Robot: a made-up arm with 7 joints. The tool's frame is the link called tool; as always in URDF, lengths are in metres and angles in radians. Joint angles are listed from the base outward.
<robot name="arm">
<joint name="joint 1" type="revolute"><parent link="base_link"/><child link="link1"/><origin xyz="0 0 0.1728"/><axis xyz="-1 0 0"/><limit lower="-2.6" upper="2.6"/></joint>
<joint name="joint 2" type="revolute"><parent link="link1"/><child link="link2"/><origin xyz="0.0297 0.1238 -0.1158"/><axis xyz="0 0 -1"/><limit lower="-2.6" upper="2.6"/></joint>
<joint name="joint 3" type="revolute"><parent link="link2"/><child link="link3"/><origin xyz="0.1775 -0.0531 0.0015"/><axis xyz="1 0 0"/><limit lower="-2.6" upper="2.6"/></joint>
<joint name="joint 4" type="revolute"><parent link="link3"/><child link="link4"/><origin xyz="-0.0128 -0.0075 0.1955"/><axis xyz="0 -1 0"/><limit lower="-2.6" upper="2.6"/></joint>
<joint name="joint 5" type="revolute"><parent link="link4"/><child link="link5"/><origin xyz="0.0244 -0.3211 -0.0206"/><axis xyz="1 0 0"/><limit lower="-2.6" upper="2.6"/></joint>
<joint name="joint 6" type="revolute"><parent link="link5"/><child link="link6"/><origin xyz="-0.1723 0.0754 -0.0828"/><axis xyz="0 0 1"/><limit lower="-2.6" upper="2.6"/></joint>
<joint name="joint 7" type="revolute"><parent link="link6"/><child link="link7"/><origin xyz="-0.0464 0.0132 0.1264"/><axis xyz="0 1 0"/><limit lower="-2.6" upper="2.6"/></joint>
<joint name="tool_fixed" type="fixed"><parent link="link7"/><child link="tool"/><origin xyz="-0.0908 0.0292 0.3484"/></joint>
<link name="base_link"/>
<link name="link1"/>
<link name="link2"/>
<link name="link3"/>
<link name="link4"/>
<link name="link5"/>
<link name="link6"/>
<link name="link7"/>
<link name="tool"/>
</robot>
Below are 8 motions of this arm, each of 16 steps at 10 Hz.
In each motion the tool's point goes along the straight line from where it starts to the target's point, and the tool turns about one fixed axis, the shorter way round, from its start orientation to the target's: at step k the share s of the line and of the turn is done. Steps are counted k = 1, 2, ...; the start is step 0. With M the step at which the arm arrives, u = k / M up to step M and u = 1 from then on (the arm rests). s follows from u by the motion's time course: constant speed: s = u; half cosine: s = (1 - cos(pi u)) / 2; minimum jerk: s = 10 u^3 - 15 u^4 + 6 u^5.
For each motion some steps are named. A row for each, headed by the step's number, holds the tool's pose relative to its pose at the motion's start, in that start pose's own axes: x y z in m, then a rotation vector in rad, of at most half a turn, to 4 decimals.
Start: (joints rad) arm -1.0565 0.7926 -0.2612 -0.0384 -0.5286 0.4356 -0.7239
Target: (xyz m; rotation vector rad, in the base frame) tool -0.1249 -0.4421 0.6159 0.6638 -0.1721 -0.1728
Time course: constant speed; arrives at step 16
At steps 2, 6, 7, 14, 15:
2: 0.0289 -0.0215 0.0155 0.0388 -0.0021 -0.0016
6: 0.0868 -0.0646 0.0466 0.1164 -0.0063 -0.0048
7: 0.1012 -0.0753 0.0544 0.1358 -0.0073 -0.0056
14: 0.2025 -0.1506 0.1087 0.2716 -0.0147 -0.0112
15: 0.2169 -0.1614 0.1165 0.2911 -0.0157 -0.0120

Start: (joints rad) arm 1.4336 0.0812 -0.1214 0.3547 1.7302 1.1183 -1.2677
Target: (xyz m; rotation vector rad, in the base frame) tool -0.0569 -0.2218 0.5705 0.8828 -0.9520 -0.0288
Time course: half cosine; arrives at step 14
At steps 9, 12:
9: 0.1148 -0.0082 -0.0552 -0.5330 -0.1074 -0.6360
12: 0.1521 -0.0109 -0.0732 -0.7066 -0.1424 -0.8432

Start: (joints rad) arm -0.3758 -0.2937 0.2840 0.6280 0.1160 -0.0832 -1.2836
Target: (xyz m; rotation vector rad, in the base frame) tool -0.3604 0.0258 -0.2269 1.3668 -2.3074 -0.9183
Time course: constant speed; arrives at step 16
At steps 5, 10, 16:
5: -0.0321 0.0065 0.0558 0.0954 -0.2017 -0.1360
10: -0.0643 0.0130 0.1115 0.1909 -0.4035 -0.2720
16: -0.1028 0.0208 0.1785 0.3054 -0.6456 -0.4352

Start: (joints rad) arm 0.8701 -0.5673 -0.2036 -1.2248 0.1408 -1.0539 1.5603
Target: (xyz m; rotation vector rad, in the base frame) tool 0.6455 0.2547 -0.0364 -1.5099 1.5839 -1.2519
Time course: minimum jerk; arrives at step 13
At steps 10, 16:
10: -0.2508 0.3164 -0.2515 -0.5651 -0.7364 -0.0520
16: -0.2738 0.3455 -0.2746 -0.6172 -0.8042 -0.0568

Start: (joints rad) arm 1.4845 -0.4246 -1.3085 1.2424 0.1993 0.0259 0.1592
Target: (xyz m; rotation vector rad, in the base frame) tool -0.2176 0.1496 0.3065 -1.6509 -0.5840 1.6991
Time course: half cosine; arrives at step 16
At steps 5, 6, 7, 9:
5: -0.0237 0.0035 -0.0028 -0.0235 -0.0328 -0.1209
6: -0.0329 0.0049 -0.0039 -0.0327 -0.0455 -0.1680
7: -0.0429 0.0063 -0.0051 -0.0426 -0.0594 -0.2190
9: -0.0637 0.0094 -0.0075 -0.0632 -0.0882 -0.3252

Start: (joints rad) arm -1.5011 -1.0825 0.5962 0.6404 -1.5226 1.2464 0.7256
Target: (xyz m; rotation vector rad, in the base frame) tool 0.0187 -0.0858 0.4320 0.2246 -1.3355 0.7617
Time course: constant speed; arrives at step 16
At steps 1, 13, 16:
1: -0.0140 -0.0065 0.0032 -0.0032 -0.0531 -0.0079
13: -0.1821 -0.0840 0.0418 -0.0420 -0.6904 -0.1022
16: -0.2241 -0.1034 0.0514 -0.0516 -0.8498 -0.1258

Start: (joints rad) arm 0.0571 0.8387 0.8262 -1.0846 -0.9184 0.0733 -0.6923
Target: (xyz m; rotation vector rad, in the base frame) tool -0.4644 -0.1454 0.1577 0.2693 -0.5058 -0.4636
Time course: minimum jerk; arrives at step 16
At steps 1, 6, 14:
1: -0.0001 0.0001 -0.0007 0.0002 -0.0011 -0.0010
6: -0.0183 0.0108 -0.0873 0.0216 -0.1384 -0.1193
14: -0.0653 0.0387 -0.3121 0.0772 -0.4950 -0.4266

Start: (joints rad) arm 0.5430 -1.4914 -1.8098 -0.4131 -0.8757 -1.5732 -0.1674
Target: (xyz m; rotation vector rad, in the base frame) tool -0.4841 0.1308 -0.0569 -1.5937 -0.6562 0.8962
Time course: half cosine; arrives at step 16
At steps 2, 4, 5, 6, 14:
2: 0.0142 -0.0050 -0.0028 0.0368 0.0485 0.0449
4: 0.0545 -0.0192 -0.0108 0.1414 0.1867 0.1727
5: 0.0827 -0.0292 -0.0164 0.2146 0.2834 0.2620
6: 0.1149 -0.0405 -0.0228 0.2981 0.3936 0.3639
14: 0.3580 -0.1264 -0.0710 0.9289 1.2267 1.1341

